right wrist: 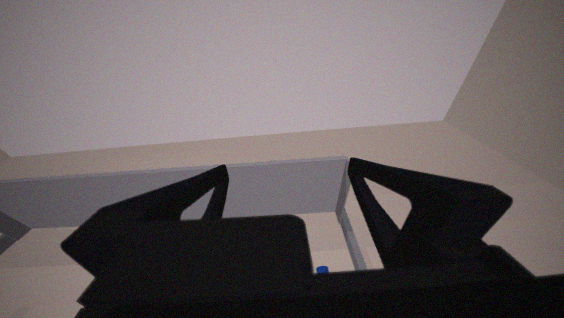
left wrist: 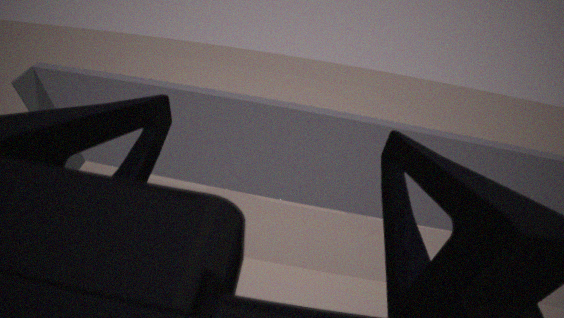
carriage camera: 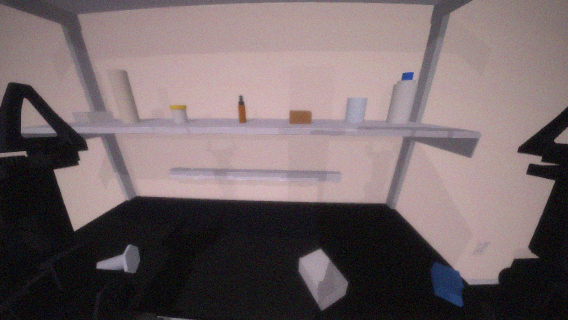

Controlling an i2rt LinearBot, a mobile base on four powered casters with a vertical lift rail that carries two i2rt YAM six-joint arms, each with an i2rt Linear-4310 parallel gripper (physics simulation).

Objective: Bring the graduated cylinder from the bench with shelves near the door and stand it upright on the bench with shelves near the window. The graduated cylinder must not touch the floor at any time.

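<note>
The graduated cylinder (carriage camera: pixel 120 261) is a pale piece with a hexagonal base. It lies on its side on the black bench top (carriage camera: pixel 240 250) at the lower left of the carriage view, base to the right, narrow end to the left. My left gripper (left wrist: pixel 277 125) is open and empty; in the carriage view part of it shows at the left edge, higher than the cylinder. My right gripper (right wrist: pixel 288 168) is open and empty; part of it shows at the right edge of the carriage view. The cylinder does not show in either wrist view.
A white block (carriage camera: pixel 322 280) and a blue block (carriage camera: pixel 447 285) lie on the bench. A shelf (carriage camera: pixel 250 128) above holds a tall beige cylinder (carriage camera: pixel 123 96), a blue-capped bottle (carriage camera: pixel 401 102) and several small containers. Grey posts (carriage camera: pixel 116 165) (carriage camera: pixel 403 170) stand at both sides. An upper shelf (left wrist: pixel 280 150) (right wrist: pixel 285 190) spans both wrist views.
</note>
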